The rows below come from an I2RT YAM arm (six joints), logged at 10 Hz.
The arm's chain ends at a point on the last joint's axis. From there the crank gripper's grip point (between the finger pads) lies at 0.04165 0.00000 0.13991 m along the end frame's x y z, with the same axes.
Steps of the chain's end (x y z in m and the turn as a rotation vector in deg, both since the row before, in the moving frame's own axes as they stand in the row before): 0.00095, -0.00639, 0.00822, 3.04, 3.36, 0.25; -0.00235, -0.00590, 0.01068, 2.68, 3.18, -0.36; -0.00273, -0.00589, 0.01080, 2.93, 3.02, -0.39; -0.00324, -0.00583, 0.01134, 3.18, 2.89, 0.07; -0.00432, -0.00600, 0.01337, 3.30, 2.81, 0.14
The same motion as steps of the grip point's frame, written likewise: 0.00909, -0.01354, 0.00535, 3.04, 3.36, 0.25; 0.00532, -0.01267, 0.00800, 2.68, 3.18, -0.36; 0.00455, -0.01329, 0.00822, 2.93, 3.02, -0.39; 0.00376, -0.01347, 0.00885, 3.18, 2.89, 0.07; 0.00249, -0.01388, 0.01093, 3.30, 2.81, 0.14
